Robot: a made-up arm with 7 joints. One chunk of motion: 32 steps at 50 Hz.
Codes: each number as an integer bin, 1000 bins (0 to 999) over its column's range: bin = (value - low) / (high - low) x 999, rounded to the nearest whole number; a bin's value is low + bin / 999 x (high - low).
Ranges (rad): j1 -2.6..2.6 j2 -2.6..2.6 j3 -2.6..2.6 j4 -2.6..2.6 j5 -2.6..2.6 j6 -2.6..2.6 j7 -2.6..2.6
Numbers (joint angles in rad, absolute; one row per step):
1: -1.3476 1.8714 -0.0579 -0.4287 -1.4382 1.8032 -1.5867
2: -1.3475 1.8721 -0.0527 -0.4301 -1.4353 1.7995 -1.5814
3: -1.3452 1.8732 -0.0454 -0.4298 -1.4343 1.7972 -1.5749
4: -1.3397 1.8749 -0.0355 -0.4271 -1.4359 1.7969 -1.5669
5: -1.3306 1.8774 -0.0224 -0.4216 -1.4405 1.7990 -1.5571
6: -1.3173 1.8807 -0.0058 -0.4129 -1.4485 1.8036 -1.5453
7: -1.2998 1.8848 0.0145 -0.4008 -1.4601 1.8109 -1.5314
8: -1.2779 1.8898 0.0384 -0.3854 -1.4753 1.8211 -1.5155
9: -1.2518 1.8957 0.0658 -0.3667 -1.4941 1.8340 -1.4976
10: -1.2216 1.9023 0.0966 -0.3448 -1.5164 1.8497 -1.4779
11: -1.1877 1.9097 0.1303 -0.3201 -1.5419 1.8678 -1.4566
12: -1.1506 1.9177 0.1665 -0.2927 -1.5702 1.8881 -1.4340
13: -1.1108 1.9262 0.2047 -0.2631 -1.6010 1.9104 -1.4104
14: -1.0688 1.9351 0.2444 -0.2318 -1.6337 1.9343 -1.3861
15: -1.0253 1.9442 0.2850 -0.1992 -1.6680 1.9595 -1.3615
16: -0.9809 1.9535 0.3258 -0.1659 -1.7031 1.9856 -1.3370
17: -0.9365 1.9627 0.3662 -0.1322 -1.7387 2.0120 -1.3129
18: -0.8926 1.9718 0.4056 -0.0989 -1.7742 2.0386 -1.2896
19: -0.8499 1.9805 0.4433 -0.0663 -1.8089 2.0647 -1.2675
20: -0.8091 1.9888 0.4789 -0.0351 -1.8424 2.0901 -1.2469
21: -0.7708 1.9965 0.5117 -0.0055 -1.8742 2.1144 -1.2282
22: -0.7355 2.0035 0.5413 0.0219 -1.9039 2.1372 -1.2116
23: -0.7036 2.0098 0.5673 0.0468 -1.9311 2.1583 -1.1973
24: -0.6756 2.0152 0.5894 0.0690 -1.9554 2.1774 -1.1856
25: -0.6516 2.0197 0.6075 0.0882 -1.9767 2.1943 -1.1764
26: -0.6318 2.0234 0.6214 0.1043 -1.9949 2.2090 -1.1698
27: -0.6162 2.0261 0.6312 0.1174 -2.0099 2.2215 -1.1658
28: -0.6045 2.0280 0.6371 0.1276 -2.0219 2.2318 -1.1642
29: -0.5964 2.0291 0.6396 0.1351 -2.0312 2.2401 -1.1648
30: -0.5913 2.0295 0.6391 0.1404 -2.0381 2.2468 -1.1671
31: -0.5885 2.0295 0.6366 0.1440 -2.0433 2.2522 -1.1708
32: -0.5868 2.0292 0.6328 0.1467 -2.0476 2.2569 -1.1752
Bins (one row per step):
1: 241 859 488 417 223 846 195
2: 241 859 489 417 224 845 196
3: 241 859 491 417 224 845 197
4: 242 860 493 417 224 845 198
5: 244 860 495 419 223 845 200
6: 246 861 498 420 221 846 203
7: 250 862 502 423 219 847 205
8: 254 863 507 425 216 849 208
9: 259 864 512 429 212 852 212
10: 265 865 518 433 208 855 216
11: 271 866 525 438 203 858 220
12: 278 868 531 443 198 862 224
13: 286 870 539 449 192 867 229
14: 294 871 546 455 186 871 233
15: 303 873 554 461 179 876 238
16: 311 875 562 468 172 881 243
17: 320 877 570 474 165 886 247
18: 328 878 577 480 159 891 252
19: 336 880 585 487 152 896 256
20: 344 882 592 493 146 901 260
21: 351 883 598 498 139 906 264
22: 358 884 603 504 134 910 267
23: 364 886 608 508 129 914 269
24: 370 887 613 513 124 918 272
25: 374 888 616 516 120 921 273
26: 378 888 619 520 116 924 275
27: 381 889 621 522 113 926 276
28: 383 889 622 524 111 928 276
29: 385 889 622 525 109 930 276
30: 386 889 622 526 108 931 275
31: 386 889 622 527 107 932 275
32: 387 889 621 528 106 933 274

